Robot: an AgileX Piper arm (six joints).
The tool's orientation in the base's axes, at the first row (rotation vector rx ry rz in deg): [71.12, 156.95, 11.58]
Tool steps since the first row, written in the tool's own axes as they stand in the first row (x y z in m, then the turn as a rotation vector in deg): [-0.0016, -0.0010, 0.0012, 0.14, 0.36, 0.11]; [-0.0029, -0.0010, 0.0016, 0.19, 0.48, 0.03]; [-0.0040, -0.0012, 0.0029, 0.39, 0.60, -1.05]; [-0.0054, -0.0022, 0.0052, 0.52, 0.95, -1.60]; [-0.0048, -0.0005, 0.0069, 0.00, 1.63, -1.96]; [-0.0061, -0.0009, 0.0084, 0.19, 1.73, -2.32]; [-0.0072, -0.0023, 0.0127, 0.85, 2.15, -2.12]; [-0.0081, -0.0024, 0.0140, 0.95, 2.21, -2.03]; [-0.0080, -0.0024, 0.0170, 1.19, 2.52, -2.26]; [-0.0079, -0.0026, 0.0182, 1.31, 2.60, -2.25]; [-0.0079, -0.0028, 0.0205, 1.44, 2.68, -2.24]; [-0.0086, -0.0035, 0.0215, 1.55, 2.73, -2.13]
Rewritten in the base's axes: [0.0005, -0.0018, -0.0013, 0.19, 0.35, -0.05]; [0.0014, -0.0027, -0.0016, 0.23, 0.46, 0.04]; [0.0022, -0.0036, -0.0028, 0.01, 0.61, 1.11]; [0.0028, -0.0051, -0.0052, 0.09, 0.90, 1.71]; [0.0039, -0.0035, -0.0066, 0.87, 0.93, 2.21]; [0.0048, -0.0046, -0.0080, 0.76, 1.11, 2.57]; [0.0052, -0.0061, -0.0124, 0.67, 1.90, 2.41]; [0.0059, -0.0067, -0.0137, 0.66, 2.02, 2.32]; [0.0064, -0.0064, -0.0166, 0.69, 2.39, 2.59]; [0.0064, -0.0064, -0.0179, 0.68, 2.53, 2.58]; [0.0066, -0.0064, -0.0202, 0.65, 2.68, 2.58]; [0.0067, -0.0073, -0.0212, 0.63, 2.80, 2.47]
